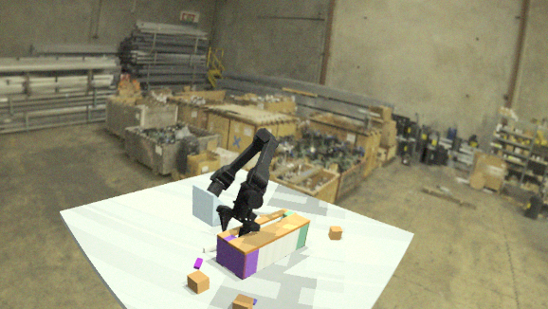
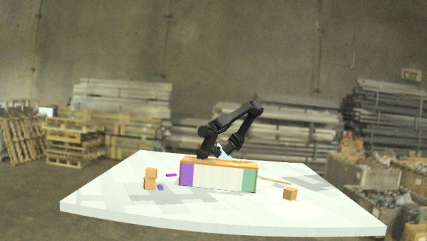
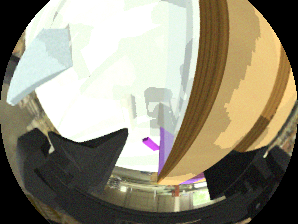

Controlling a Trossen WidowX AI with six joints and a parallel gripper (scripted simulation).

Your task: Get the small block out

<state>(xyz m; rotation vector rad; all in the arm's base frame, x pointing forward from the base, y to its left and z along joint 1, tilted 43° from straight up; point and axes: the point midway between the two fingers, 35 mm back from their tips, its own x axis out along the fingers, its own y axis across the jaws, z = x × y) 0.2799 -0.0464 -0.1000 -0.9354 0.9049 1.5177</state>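
The small tan block lies 30 mm ahead of my gripper tip, 20 mm to the right of it and 20 mm below it. From my gripper tip the other things lie so: small purple piece (10 mm behind, 150 mm to the right, 80 mm below); thin orange stick (140 mm behind, 430 mm to the left, 80 mm below).
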